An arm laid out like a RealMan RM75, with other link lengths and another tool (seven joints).
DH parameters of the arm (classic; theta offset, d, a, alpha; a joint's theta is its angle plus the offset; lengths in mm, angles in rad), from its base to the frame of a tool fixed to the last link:
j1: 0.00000 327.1 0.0 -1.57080
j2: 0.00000 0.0 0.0 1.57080
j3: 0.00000 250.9 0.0 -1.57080
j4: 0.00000 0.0 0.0 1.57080
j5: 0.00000 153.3 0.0 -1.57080
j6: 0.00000 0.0 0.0 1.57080
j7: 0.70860 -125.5 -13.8 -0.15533
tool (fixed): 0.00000 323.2 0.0 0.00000
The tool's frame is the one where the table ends.
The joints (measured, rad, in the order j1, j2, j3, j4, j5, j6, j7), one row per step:
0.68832 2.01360 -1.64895 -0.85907 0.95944 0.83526 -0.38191
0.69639 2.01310 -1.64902 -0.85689 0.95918 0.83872 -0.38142
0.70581 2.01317 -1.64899 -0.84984 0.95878 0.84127 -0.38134
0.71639 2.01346 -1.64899 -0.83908 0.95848 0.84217 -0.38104
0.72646 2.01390 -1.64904 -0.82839 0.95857 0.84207 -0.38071
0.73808 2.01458 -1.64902 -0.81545 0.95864 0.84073 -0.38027
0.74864 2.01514 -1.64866 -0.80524 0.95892 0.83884 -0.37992
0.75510 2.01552 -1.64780 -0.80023 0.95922 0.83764 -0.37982
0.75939 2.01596 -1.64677 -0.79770 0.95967 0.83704 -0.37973
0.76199 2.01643 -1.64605 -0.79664 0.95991 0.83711 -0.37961
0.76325 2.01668 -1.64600 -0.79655 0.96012 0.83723 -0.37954
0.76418 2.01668 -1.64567 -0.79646 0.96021 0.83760 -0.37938
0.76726 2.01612 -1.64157 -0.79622 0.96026 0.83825 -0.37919
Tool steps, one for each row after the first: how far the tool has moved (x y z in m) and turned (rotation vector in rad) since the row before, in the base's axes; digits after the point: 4 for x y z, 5 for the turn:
-0.0021 0.0007 -0.0003 -0.00349 -0.00171 0.00478
-0.0014 0.0007 -0.0008 -0.00434 -0.00303 0.00237
-0.0009 0.0009 -0.0009 -0.00389 -0.00372 0.00046
-0.0009 0.0010 -0.0009 -0.00304 -0.00311 0.00017
-0.0010 0.0013 -0.0010 -0.00253 -0.00348 -0.00006
-0.0014 0.0014 -0.0007 -0.00098 -0.00221 0.00138
-0.0013 0.0010 -0.0002 0.00014 -0.00043 0.00175
-0.0012 0.0007 -0.0001 0.00028 0.00063 0.00151
-0.0009 0.0003 -0.0001 -0.00018 0.00068 0.00112
-0.0006 0.0001 -0.0001 -0.00027 0.00038 0.00099
-0.0003 0.0001 0.0000 -0.00013 0.00026 0.00042
-0.0011 0.0011 0.0008 0.00242 0.00209 0.00071

